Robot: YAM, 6 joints.
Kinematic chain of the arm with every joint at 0, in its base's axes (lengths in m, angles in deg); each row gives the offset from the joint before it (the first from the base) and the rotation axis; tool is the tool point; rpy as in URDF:
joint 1: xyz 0 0 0.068 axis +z
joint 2: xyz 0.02 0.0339 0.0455 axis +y
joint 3: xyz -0.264 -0.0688 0 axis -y
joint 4: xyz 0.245 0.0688 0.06 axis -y
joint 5: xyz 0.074 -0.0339 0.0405 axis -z
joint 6: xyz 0.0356 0 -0.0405 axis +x
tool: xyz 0 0 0 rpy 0 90 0
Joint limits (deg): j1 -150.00..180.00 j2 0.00..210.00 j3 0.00..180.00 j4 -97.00..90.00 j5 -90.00..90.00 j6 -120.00..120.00
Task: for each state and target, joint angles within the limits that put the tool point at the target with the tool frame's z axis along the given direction. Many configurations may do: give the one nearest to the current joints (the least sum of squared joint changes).
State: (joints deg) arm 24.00 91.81 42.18 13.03 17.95 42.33
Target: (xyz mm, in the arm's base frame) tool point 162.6 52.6 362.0 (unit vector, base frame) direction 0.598 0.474 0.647
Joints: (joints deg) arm 14.19 47.01 29.15 60.77 -18.23 42.33
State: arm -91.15 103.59 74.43 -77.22 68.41 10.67
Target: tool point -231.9 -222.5 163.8 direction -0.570 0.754 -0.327
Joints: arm -130.32 116.99 77.20 -82.42 67.27 10.67
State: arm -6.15 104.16 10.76 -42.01 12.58 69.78
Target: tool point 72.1 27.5 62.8 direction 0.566 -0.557 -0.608
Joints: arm 42.33 62.71 0.12 -23.34 52.45 69.78
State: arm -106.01 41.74 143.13 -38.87 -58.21 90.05
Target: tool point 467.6 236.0 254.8 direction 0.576 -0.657 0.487
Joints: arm -149.88 3.08 160.23 -48.06 -58.99 90.05
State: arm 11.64 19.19 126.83 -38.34 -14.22 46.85
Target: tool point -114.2 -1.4 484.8 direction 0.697 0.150 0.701
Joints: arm 2.78 10.15 75.36 -20.31 -6.67 46.85
